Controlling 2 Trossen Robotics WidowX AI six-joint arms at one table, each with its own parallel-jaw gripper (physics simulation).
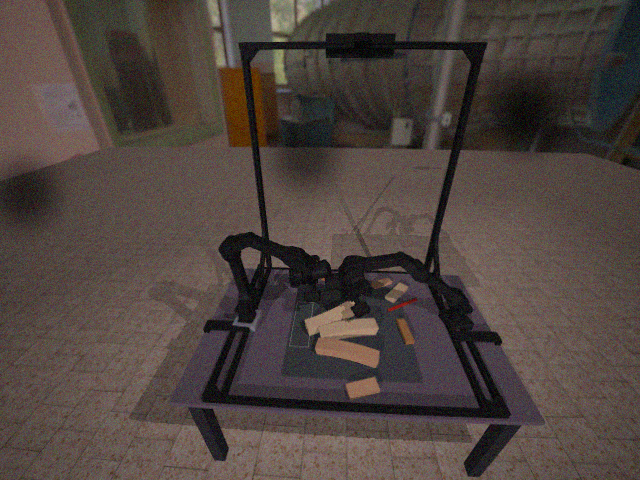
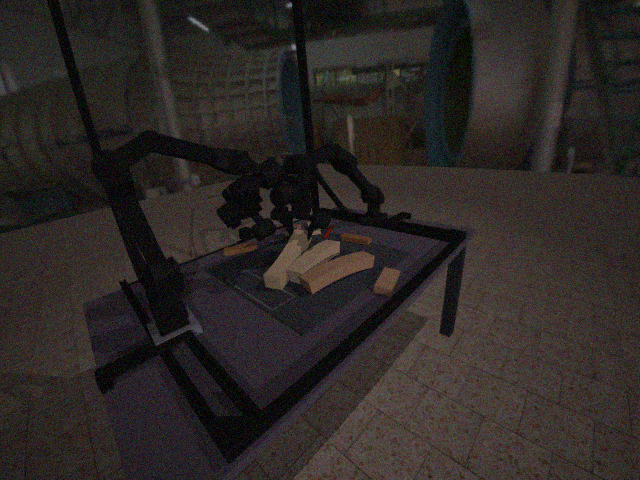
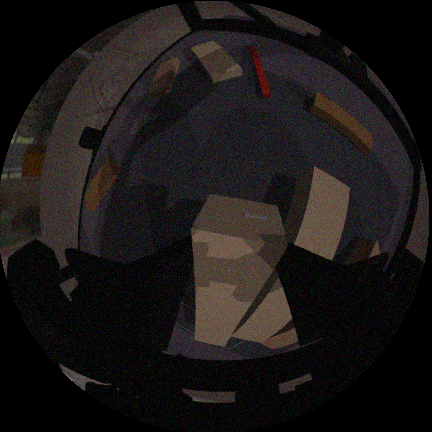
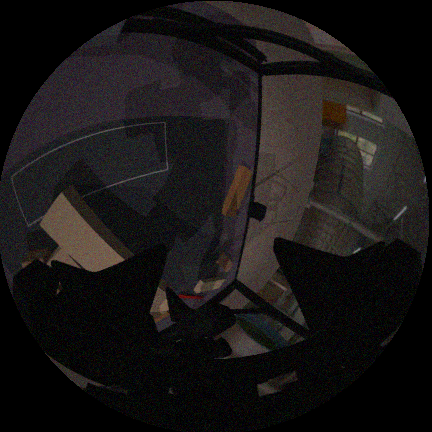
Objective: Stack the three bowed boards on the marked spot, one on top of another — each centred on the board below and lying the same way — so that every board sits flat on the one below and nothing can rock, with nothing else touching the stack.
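Note:
Three bowed wooden boards lie side by side on the dark mat. My left gripper is shut on the far end of the palest board, which lies slanted. Its near end reaches over the white marked outline. The second pale board and the tan board lie beside it, off the outline. My right gripper is open and empty, just behind the outline.
A small tan block lies at the mat's front edge. An orange block, a red stick and pale blocks lie to the right rear. Another orange block lies near the black frame.

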